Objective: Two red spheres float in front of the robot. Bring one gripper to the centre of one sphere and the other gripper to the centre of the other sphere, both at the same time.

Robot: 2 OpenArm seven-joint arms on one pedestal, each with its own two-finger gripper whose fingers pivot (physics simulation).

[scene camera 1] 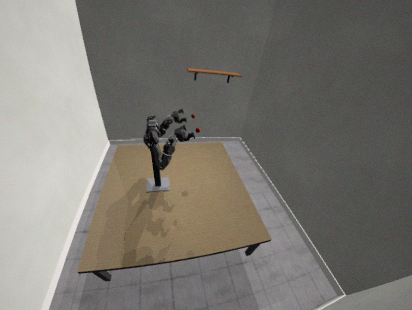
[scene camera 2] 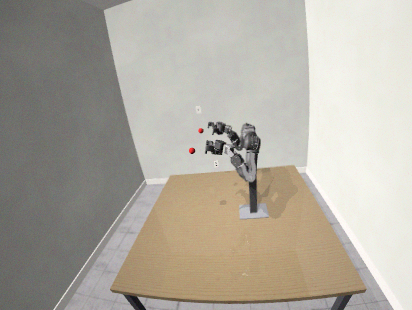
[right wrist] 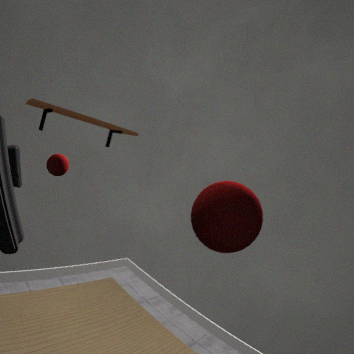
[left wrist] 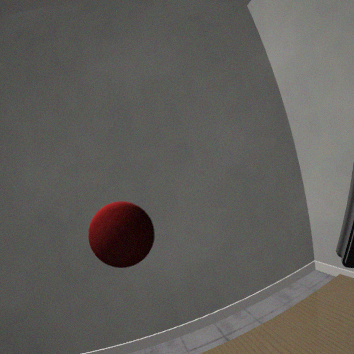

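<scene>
Two red spheres float apart in front of the robot. The far sphere in scene camera 1 (scene camera 1: 193, 116) is the lower one in scene camera 2 (scene camera 2: 192, 150); the near sphere in scene camera 1 (scene camera 1: 198, 130) is the upper one in scene camera 2 (scene camera 2: 200, 130). My left gripper (scene camera 1: 184, 115) (scene camera 2: 206, 147) is open and empty, a short gap short of the first sphere. My right gripper (scene camera 1: 189, 132) (scene camera 2: 210, 128) is open and empty, a smaller gap short of the second. The left wrist view shows one sphere (left wrist: 121, 234), lower left; the right wrist view shows a large sphere (right wrist: 227, 217), lower right of centre, and a small sphere (right wrist: 58, 165) at left.
The arms' pedestal (scene camera 1: 157, 170) (scene camera 2: 253, 197) stands on a wooden table (scene camera 1: 210, 200) (scene camera 2: 200, 240), well below the spheres. A brown wall shelf (scene camera 1: 215, 72) (right wrist: 82, 117) hangs on the dark wall behind. Both grippers and both spheres hang in the air, above the table's height.
</scene>
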